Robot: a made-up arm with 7 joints. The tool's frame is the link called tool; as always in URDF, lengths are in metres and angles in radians. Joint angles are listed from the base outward.
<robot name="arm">
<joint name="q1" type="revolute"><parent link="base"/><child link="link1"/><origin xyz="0 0 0.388"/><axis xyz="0 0 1"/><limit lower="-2.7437" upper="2.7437"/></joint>
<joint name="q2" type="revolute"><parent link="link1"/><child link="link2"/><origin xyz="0 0 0"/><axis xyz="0 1 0"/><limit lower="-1.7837" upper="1.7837"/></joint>
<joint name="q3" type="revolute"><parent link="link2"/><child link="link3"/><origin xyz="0 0 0.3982"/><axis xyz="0 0 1"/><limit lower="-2.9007" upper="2.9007"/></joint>
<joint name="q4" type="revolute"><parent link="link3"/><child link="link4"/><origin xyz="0.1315 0 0"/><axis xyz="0 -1 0"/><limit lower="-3.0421" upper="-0.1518"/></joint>
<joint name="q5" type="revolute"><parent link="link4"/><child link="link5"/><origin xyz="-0.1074 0 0.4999"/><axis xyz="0 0 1"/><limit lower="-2.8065" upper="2.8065"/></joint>
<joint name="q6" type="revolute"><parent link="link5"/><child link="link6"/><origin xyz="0 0 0"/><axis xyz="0 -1 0"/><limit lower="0.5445" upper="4.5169"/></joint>
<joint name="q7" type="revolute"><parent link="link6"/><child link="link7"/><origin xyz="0.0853 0 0"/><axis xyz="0 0 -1"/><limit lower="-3.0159" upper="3.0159"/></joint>
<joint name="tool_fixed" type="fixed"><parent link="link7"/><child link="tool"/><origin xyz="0 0 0" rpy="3.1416 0 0"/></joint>
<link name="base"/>
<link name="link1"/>
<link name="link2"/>
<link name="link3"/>
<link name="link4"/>
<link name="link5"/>
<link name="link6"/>
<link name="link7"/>
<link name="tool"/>
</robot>
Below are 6 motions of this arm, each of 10 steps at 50 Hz.
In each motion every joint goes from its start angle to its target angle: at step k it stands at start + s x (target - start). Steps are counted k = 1, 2, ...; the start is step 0. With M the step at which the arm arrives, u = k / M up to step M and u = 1 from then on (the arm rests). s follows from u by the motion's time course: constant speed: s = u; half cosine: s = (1 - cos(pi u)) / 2; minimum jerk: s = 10 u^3 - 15 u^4 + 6 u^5.
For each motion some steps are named. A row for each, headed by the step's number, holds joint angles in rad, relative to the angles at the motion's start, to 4 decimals.
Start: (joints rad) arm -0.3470 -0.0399 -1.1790 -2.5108 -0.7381 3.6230 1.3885
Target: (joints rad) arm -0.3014 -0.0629 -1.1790 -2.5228 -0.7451 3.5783 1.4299
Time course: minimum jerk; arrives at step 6
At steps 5, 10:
5: 0.0440 -0.0222 0.0000 -0.0116 -0.0068 -0.0431 0.0399
10: 0.0456 -0.0230 0.0000 -0.0120 -0.0070 -0.0447 0.0414

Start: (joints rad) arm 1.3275 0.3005 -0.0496 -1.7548 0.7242 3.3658 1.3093
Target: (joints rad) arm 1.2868 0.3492 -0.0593 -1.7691 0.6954 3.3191 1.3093
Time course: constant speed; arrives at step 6
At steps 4, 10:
4: -0.0271 0.0325 -0.0065 -0.0095 -0.0192 -0.0311 0.0000
10: -0.0407 0.0487 -0.0097 -0.0143 -0.0288 -0.0467 0.0000

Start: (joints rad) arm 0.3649 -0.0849 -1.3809 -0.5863 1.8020 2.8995 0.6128
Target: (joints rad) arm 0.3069 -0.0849 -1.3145 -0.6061 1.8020 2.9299 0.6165
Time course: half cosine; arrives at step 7
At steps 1, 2, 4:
1: -0.0029 0.0000 0.0033 -0.0010 0.0000 0.0015 0.0002
2: -0.0109 0.0000 0.0125 -0.0037 0.0000 0.0057 0.0007
4: -0.0355 0.0000 0.0406 -0.0121 0.0000 0.0186 0.0023

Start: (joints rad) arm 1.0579 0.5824 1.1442 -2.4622 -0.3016 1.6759 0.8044
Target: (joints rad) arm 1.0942 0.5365 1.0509 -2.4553 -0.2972 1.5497 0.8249
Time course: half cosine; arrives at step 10
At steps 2, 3, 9, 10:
2: 0.0035 -0.0044 -0.0089 0.0007 0.0004 -0.0121 0.0020
3: 0.0075 -0.0095 -0.0192 0.0014 0.0009 -0.0260 0.0042
9: 0.0354 -0.0448 -0.0910 0.0067 0.0043 -0.1231 0.0200
10: 0.0363 -0.0459 -0.0933 0.0069 0.0044 -0.1262 0.0205

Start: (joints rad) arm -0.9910 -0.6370 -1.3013 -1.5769 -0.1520 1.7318 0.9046
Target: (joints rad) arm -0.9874 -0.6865 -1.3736 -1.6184 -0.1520 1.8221 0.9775
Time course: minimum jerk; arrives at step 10
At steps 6, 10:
6: 0.0025 -0.0338 -0.0493 -0.0283 0.0000 0.0616 0.0498
10: 0.0036 -0.0495 -0.0723 -0.0415 0.0000 0.0903 0.0729

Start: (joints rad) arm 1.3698 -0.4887 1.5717 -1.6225 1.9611 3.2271 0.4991
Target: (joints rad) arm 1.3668 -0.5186 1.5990 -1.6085 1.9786 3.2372 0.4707
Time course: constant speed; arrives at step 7
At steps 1, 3, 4, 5, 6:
1: -0.0004 -0.0043 0.0039 0.0020 0.0025 0.0014 -0.0041
3: -0.0013 -0.0128 0.0117 0.0060 0.0075 0.0043 -0.0122
4: -0.0017 -0.0171 0.0156 0.0080 0.0100 0.0058 -0.0162
5: -0.0021 -0.0214 0.0195 0.0100 0.0125 0.0072 -0.0203
6: -0.0026 -0.0256 0.0234 0.0120 0.0150 0.0087 -0.0243

